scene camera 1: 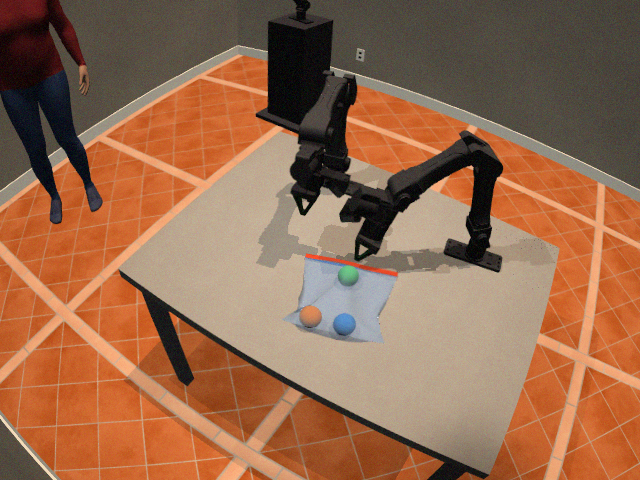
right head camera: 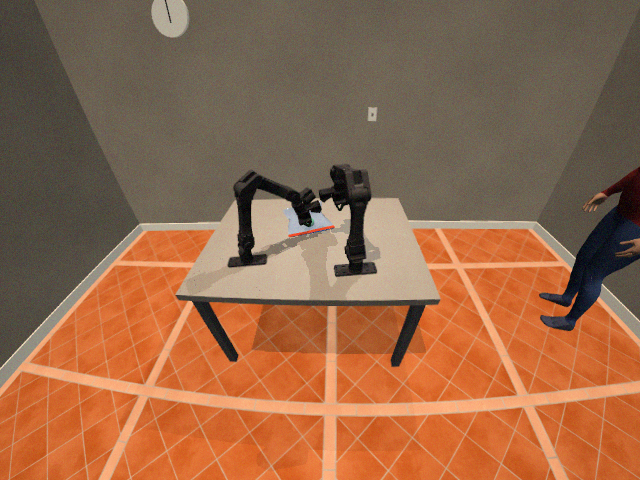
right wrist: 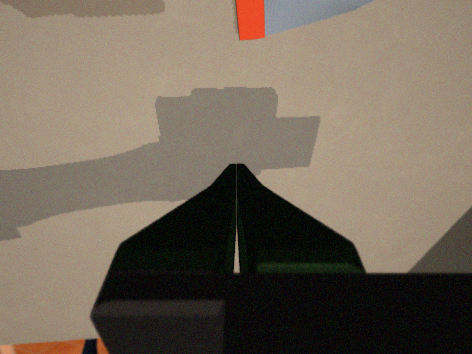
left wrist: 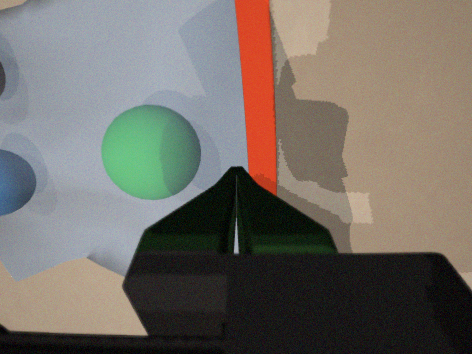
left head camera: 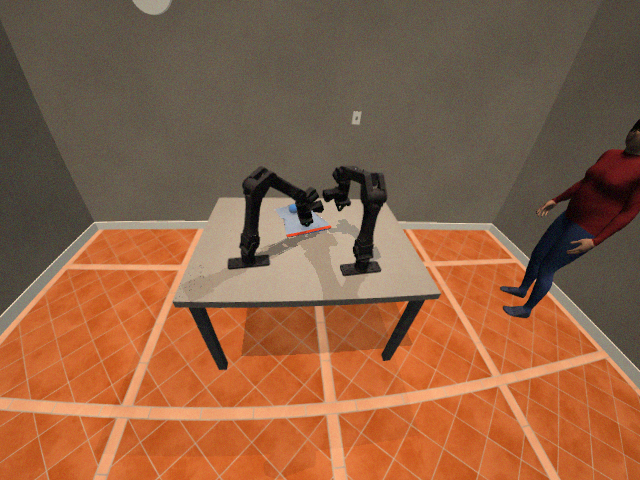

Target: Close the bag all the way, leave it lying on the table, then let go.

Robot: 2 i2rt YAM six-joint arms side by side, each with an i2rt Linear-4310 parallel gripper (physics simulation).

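The pale blue bag (left head camera: 292,225) (scene camera 1: 336,299) (left wrist: 75,60) (right wrist: 300,12) lies on the table, with a red strip (left head camera: 308,231) (right head camera: 311,231) (scene camera 1: 379,270) (left wrist: 258,100) (right wrist: 251,20) along its mouth. A thin blue line shows beside part of the strip in scene camera 1. A green ball (scene camera 1: 347,275) (left wrist: 151,152), an orange ball (scene camera 1: 310,316) and a blue ball (scene camera 1: 344,323) (left wrist: 15,182) show at the bag. My left gripper (scene camera 1: 357,258) (left wrist: 236,176) is shut and empty, at the strip's middle. My right gripper (scene camera 1: 303,212) (right wrist: 236,176) is shut and empty, above the table beyond the strip's end.
The two arms come close together above the table (left head camera: 217,279) (right head camera: 222,279) (scene camera 1: 439,372). A black pedestal (scene camera 1: 298,72) stands behind the table in scene camera 1. A person in a red top (left head camera: 602,191) (scene camera 1: 31,46) stands away from the table.
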